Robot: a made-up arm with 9 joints. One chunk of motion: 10 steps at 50 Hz.
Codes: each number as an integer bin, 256 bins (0 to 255) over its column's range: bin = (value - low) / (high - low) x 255, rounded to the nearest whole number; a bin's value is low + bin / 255 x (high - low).
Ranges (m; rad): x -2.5..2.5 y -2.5..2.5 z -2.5..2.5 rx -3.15..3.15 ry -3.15..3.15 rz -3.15..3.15
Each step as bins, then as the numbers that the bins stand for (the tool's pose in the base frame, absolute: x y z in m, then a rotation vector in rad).
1 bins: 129 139 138 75 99 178
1 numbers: 0.0294 0.2255 0.2059 -1.2971 -0.7041 1.2476
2 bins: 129 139 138 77 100 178
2 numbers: 0.0294 0.2255 0.2059 -1.2476 -0.6794 1.2476
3 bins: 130 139 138 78 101 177
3 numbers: 0.0490 0.2255 0.2059 -1.2229 -0.6547 1.2229
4 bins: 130 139 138 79 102 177
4 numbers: 0.0490 0.2255 0.2059 -1.1982 -0.6300 1.2229
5 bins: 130 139 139 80 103 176
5 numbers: 0.0490 0.2255 0.2255 -1.1735 -0.6053 1.1982
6 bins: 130 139 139 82 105 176
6 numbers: 0.0490 0.2255 0.2255 -1.1241 -0.5559 1.1982
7 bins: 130 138 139 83 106 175
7 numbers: 0.0490 0.2059 0.2255 -1.0994 -0.5312 1.1735
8 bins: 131 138 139 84 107 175
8 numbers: 0.0686 0.2059 0.2255 -1.0747 -0.5065 1.1735
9 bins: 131 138 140 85 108 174
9 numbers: 0.0686 0.2059 0.2451 -1.0500 -0.4818 1.1488
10 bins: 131 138 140 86 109 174
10 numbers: 0.0686 0.2059 0.2451 -1.0253 -0.4571 1.1488
